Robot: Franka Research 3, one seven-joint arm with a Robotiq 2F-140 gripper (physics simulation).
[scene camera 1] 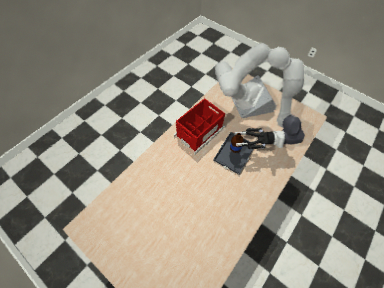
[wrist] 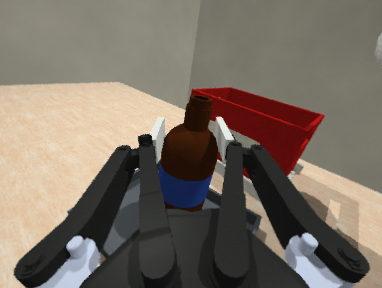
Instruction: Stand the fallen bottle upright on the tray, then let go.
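Note:
The brown bottle (scene camera 1: 236,139) (wrist: 189,155) with a blue label stands about upright, its neck pointing up. My gripper (scene camera 1: 239,140) (wrist: 190,126) reaches in sideways, roughly level, and is shut on the bottle, with one white fingertip pad on each side of its upper body. The bottle is over the dark grey tray (scene camera 1: 231,162) (wrist: 125,225), toward the tray's crate-side part. The bottle's bottom is partly hidden behind the gripper in the wrist view, so I cannot tell whether it touches the tray.
A red crate (scene camera 1: 197,138) (wrist: 270,137) with compartments stands beside the tray, behind and to the right of the bottle in the wrist view. The robot's base (scene camera 1: 254,106) is at the wooden table's (scene camera 1: 150,200) far end.

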